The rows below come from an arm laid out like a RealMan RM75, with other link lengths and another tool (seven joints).
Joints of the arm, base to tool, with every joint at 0 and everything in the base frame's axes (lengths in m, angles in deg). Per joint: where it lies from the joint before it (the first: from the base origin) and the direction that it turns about. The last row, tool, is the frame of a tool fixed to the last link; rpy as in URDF.
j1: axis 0 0 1 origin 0.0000 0.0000 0.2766
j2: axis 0 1 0 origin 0.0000 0.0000 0.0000
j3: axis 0 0 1 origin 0.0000 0.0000 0.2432
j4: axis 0 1 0 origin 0.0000 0.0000 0.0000
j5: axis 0 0 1 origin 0.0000 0.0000 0.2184
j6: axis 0 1 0 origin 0.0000 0.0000 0.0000
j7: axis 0 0 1 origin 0.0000 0.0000 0.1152
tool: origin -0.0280 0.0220 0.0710 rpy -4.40 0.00 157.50
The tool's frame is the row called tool.
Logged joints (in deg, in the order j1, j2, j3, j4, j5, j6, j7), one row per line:
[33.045, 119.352, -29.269, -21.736, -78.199, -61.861, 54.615]
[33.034, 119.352, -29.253, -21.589, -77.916, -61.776, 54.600]
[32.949, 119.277, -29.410, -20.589, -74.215, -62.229, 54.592]
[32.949, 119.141, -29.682, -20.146, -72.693, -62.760, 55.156]
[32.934, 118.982, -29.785, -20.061, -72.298, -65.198, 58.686]
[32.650, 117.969, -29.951, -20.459, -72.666, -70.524, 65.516]
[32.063, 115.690, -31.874, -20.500, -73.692, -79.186, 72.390]
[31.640, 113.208, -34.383, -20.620, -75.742, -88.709, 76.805]
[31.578, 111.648, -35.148, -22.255, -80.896, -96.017, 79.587]
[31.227, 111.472, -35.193, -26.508, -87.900, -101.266, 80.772]
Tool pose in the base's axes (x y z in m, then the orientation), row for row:
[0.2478, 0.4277, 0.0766, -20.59, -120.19, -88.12]
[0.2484, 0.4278, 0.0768, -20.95, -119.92, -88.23]
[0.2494, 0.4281, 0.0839, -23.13, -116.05, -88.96]
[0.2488, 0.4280, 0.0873, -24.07, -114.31, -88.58]
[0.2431, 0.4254, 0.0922, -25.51, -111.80, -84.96]
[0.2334, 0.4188, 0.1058, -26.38, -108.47, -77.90]
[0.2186, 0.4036, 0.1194, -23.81, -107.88, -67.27]
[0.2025, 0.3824, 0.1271, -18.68, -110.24, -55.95]
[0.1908, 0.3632, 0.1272, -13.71, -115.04, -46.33]
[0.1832, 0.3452, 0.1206, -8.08, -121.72, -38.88]
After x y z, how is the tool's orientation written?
As a rotation vector, in degrees.
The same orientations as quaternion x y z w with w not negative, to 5 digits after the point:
[-0.13233, -0.77246, -0.56635, 0.25504]
[-0.13470, -0.77106, -0.56730, 0.25589]
[-0.15020, -0.75361, -0.57769, 0.27528]
[-0.15726, -0.74684, -0.57874, 0.28733]
[-0.16937, -0.74227, -0.56407, 0.31964]
[-0.17976, -0.73914, -0.53083, 0.37359]
[-0.16639, -0.75388, -0.47009, 0.42779]
[-0.13254, -0.78219, -0.39699, 0.46153]
[-0.09736, -0.81697, -0.32902, 0.46349]
[-0.05673, -0.85459, -0.27298, 0.43810]

